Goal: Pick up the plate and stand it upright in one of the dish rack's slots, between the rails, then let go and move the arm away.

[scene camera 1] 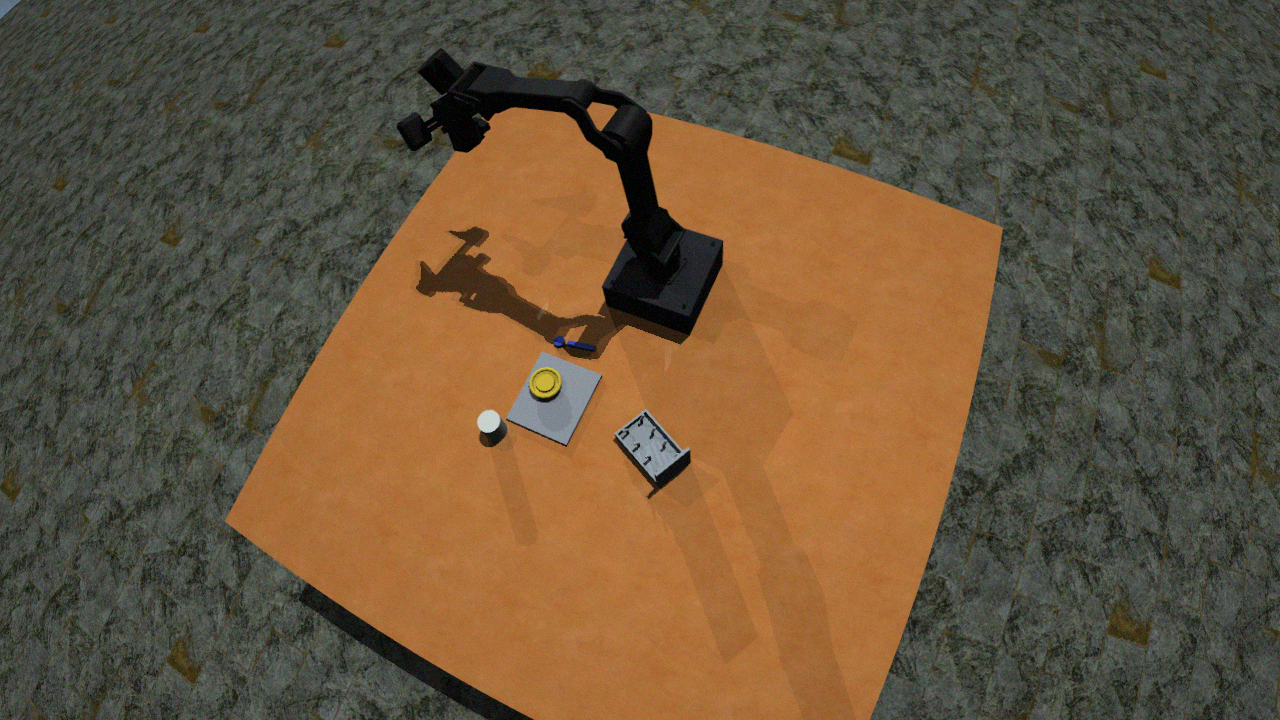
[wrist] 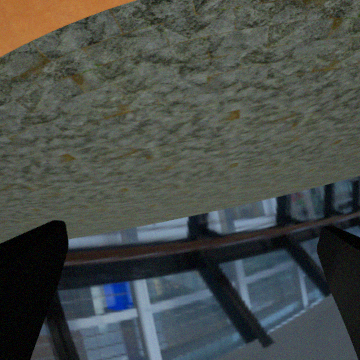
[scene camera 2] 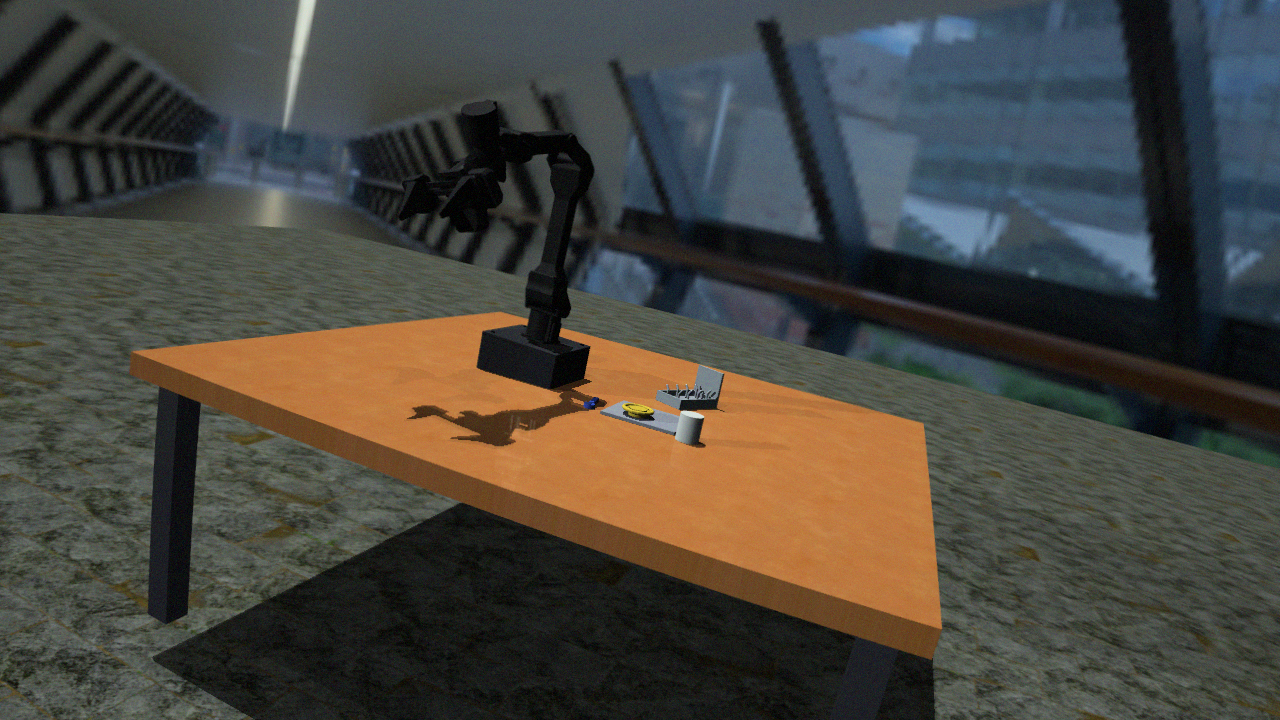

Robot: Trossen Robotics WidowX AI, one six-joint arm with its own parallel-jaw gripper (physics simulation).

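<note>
The yellow plate (scene camera 1: 545,383) (scene camera 2: 638,410) lies face up and roughly level on a flat grey board (scene camera 1: 565,426) (scene camera 2: 664,422). The grey dish rack (scene camera 1: 674,468) (scene camera 2: 709,385) stands on the table beside the board, with rows of short upright rails and a taller panel at one end. No plate shows between its rails. My gripper (scene camera 1: 438,136) (scene camera 2: 436,207) (wrist: 197,239) is open and empty, high above the table's edge region and well away from plate and rack. The plate and rack do not show in the wrist view.
A white cylinder (scene camera 1: 489,423) (scene camera 2: 689,428) stands beside the board, on the side away from the rack. A small blue item (scene camera 1: 580,345) (scene camera 2: 591,403) lies between the board and the arm's black base (scene camera 1: 657,291) (scene camera 2: 528,356). All stand on the orange table (scene camera 1: 402,501) (scene camera 2: 787,510).
</note>
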